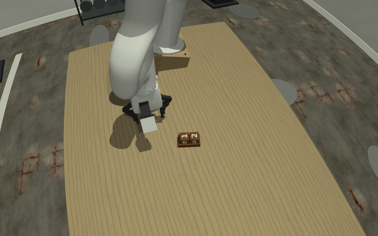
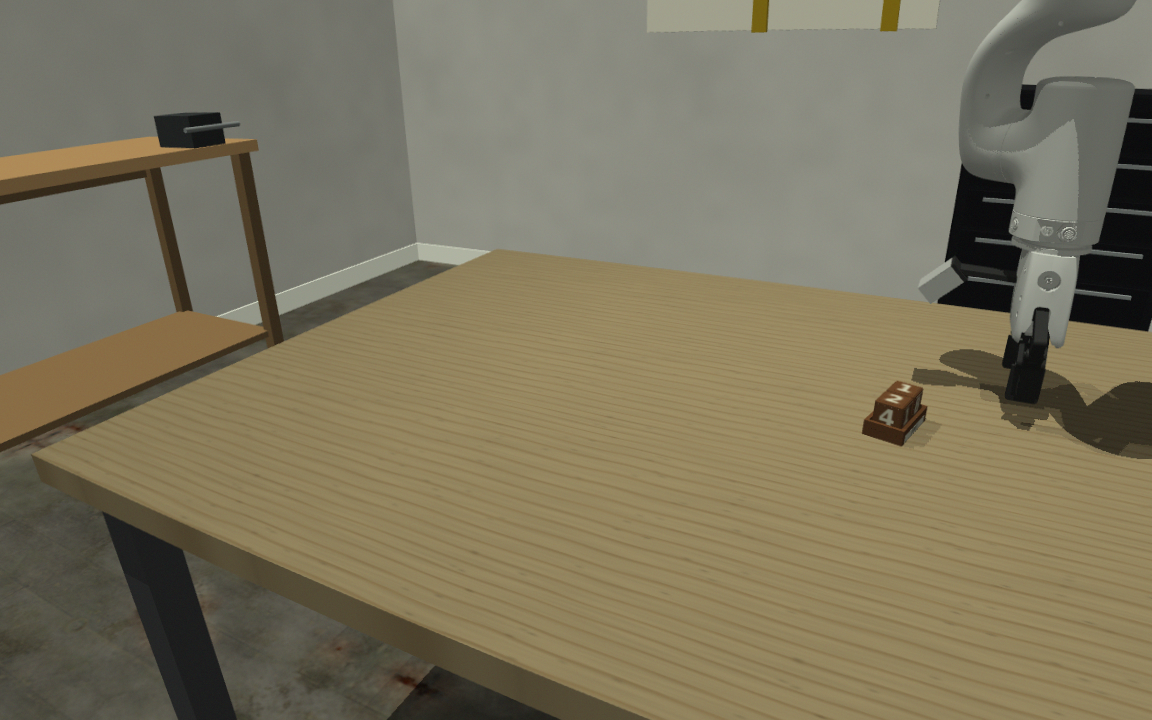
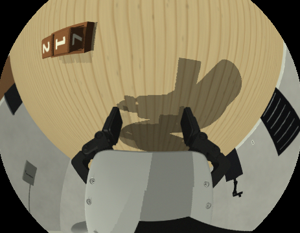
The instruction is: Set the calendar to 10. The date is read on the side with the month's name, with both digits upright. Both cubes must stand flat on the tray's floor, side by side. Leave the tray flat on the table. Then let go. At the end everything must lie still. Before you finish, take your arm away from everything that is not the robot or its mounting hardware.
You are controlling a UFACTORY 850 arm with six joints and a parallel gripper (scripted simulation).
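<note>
Now: hand 140 mm short of the small brown tray, 80 mm to the right of it and 30 mm above it.
</note>
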